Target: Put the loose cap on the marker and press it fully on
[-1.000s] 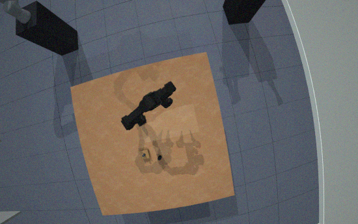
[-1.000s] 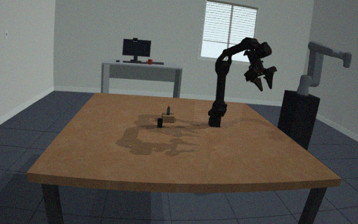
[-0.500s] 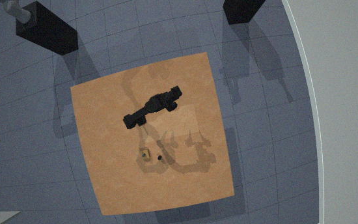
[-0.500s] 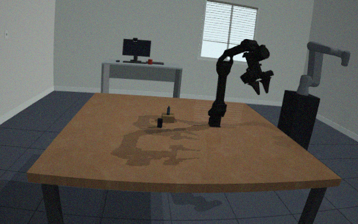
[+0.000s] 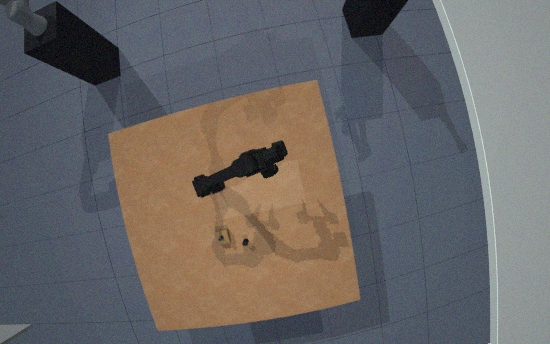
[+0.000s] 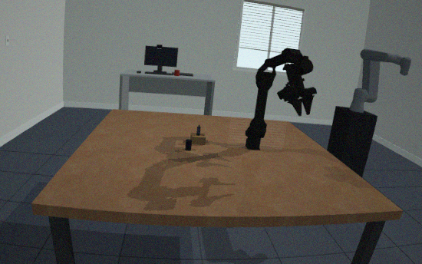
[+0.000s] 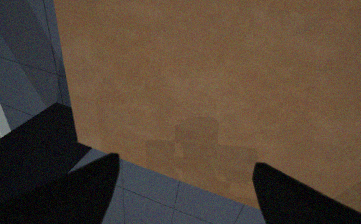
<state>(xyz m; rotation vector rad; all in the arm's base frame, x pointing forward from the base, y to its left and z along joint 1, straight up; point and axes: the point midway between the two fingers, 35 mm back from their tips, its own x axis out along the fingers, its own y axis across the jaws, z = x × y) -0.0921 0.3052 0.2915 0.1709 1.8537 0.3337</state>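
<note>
My gripper tip is now 440 mm short of the dark marker cap, 240 mm to the left of it and 240 mm above it. Also, from my gripper tip: tan holder block (390 mm ahead, 350 mm to the right, 240 mm below).
</note>
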